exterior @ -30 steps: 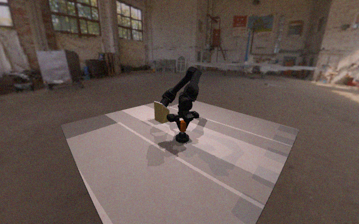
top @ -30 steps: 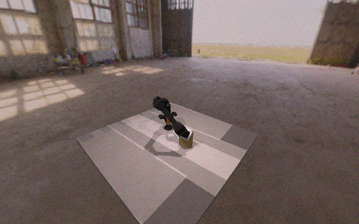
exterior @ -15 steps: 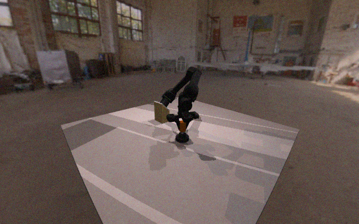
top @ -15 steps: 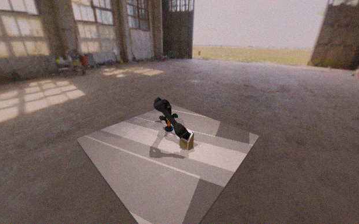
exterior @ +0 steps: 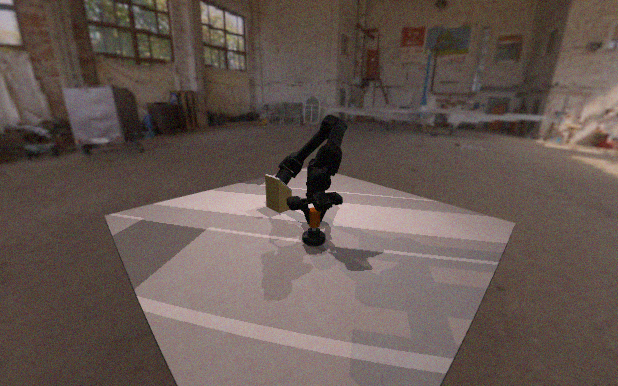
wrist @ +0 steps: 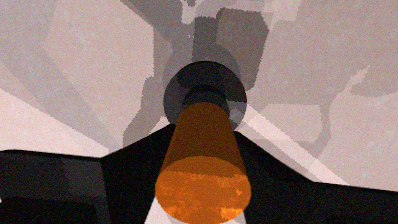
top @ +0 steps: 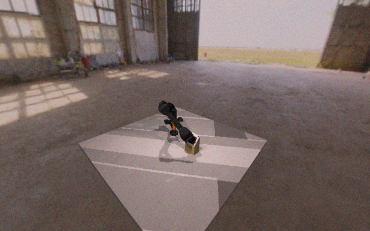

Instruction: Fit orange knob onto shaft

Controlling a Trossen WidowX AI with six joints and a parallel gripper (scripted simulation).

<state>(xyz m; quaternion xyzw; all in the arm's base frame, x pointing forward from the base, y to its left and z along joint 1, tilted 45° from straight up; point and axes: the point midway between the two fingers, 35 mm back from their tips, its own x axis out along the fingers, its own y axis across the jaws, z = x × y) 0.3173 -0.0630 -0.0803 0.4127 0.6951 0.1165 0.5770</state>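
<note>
Right now my gripper tip is 3 cm below the orange knob. Also, from my gripper tip: dark round pedestal 4 cm below.
</note>
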